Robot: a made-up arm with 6 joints. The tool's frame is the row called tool.
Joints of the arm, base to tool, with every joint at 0 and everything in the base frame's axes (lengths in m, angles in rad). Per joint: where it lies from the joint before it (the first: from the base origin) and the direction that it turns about. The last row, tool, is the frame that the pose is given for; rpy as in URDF.
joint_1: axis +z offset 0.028 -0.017 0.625
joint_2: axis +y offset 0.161 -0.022 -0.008
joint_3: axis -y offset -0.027 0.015 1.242
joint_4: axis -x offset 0 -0.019 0.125
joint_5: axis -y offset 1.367 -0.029 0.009
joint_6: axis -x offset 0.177 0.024 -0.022
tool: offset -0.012 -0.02 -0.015 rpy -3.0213 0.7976 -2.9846
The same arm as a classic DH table. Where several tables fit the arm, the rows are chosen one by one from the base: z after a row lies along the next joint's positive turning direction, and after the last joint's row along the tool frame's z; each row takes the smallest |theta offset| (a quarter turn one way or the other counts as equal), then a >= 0, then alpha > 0; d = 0 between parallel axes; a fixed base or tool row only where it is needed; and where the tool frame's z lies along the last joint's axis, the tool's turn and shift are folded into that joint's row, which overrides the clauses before.
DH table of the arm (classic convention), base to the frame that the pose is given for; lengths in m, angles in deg. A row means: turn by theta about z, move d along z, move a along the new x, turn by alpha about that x. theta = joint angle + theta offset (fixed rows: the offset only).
base (fixed): theta_offset -31.26, d 0.0000, a 0.0328, alpha 0.00
joint_1: theta_offset 31.26, d 0.6170, a 0.1610, alpha -90.00
joint_2: theta_offset 88.75, d 0.0000, a -1.2423, alpha 180.00
joint_3: theta_offset -1.25, d 0.0260, a -0.1250, alpha 90.00
joint_4: theta_offset 0.00, d -1.3670, a -0.0090, alpha -90.00
joint_5: theta_offset 0.00, d 0.0050, a 0.0220, alpha 90.00
joint_6: theta_offset -89.39, d -0.1492, a -0.0198, alpha -136.10
tool (fixed): theta_offset -95.83, d 0.0219, a 0.0000, alpha 0.00

